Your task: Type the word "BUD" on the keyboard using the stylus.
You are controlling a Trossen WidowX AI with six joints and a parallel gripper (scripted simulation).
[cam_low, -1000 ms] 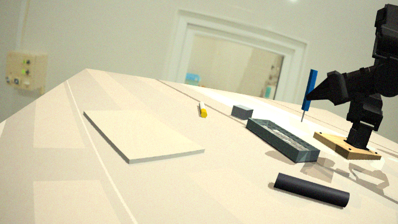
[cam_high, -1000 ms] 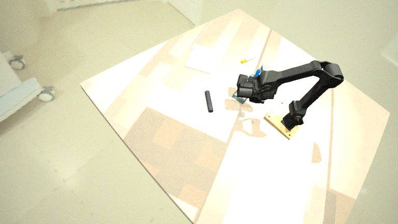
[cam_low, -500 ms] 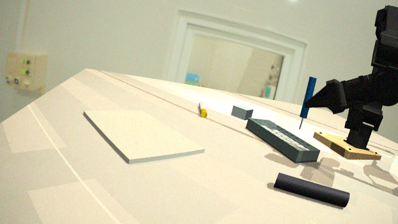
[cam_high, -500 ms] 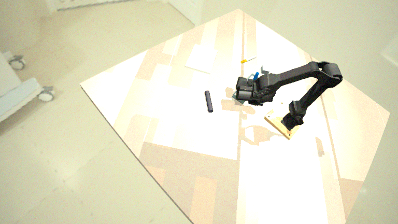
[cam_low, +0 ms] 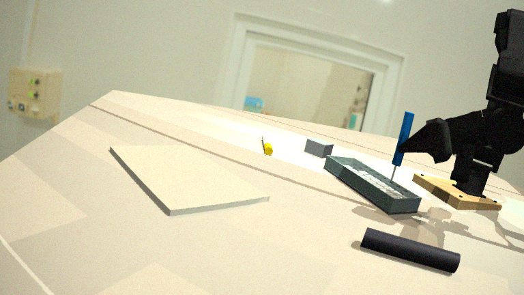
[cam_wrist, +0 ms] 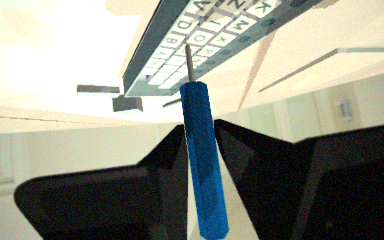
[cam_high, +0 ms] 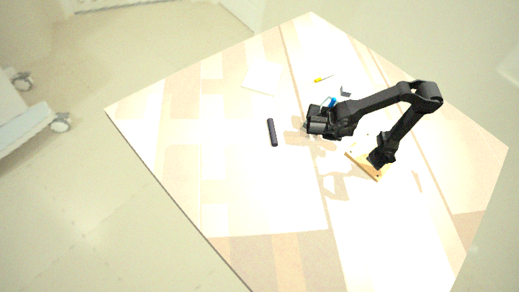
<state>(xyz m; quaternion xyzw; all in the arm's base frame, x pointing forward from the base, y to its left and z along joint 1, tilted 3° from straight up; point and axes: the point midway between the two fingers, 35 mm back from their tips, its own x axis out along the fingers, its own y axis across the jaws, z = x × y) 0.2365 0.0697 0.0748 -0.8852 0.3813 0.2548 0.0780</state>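
The grey-green keyboard is 7 cm below my gripper tip, 3 cm to the right of it and 3 cm ahead of it. The rest, counted from my gripper tip: blue stylus (1 cm below); then small grey block (23 cm to the right, 7 cm below, 7 cm ahead); then dark cylinder (21 cm to the left, 7 cm below, 7 cm ahead).
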